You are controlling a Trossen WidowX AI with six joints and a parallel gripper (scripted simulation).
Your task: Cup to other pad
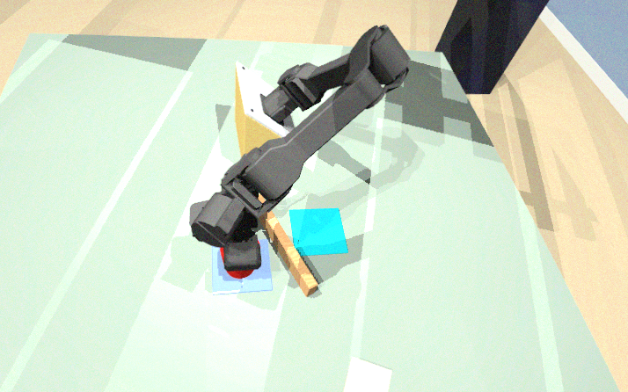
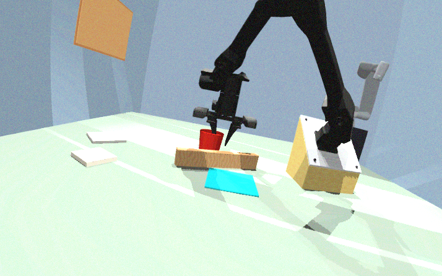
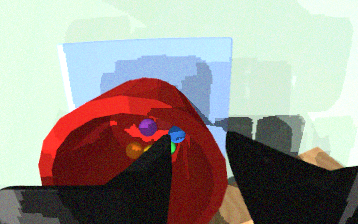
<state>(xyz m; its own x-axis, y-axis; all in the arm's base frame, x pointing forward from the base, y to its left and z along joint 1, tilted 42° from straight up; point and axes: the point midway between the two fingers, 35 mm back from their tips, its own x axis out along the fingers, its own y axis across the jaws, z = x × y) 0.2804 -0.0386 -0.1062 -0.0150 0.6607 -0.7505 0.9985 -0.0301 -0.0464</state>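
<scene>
The pale blue pad lies 50 mm below my gripper tip and 30 mm ahead of it. Round my gripper tip: wooden bar: 90 mm to the left, 30 mm below; red cup: 30 mm ahead.
</scene>
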